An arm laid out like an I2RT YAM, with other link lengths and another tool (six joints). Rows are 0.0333 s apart.
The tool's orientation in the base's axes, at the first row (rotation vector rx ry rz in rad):
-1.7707, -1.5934, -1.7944
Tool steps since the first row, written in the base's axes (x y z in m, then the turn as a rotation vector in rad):
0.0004, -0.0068, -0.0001, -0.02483, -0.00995, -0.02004
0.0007, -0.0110, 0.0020, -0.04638, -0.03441, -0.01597
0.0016, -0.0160, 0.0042, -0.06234, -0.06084, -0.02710
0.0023, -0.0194, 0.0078, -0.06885, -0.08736, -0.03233
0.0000, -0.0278, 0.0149, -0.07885, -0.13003, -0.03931
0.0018, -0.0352, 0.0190, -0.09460, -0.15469, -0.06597
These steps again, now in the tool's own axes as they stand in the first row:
-0.0038, 0.0031, -0.0047, -0.01413, -0.02476, -0.01745
-0.0045, 0.0062, -0.0082, -0.01780, -0.02791, -0.04994
-0.0057, 0.0102, -0.0119, -0.03621, -0.03446, -0.07631
-0.0048, 0.0141, -0.0149, -0.05269, -0.03089, -0.09842
-0.0030, 0.0198, -0.0244, -0.07819, -0.02403, -0.13408
-0.0042, 0.0264, -0.0298, -0.10806, -0.03962, -0.15487

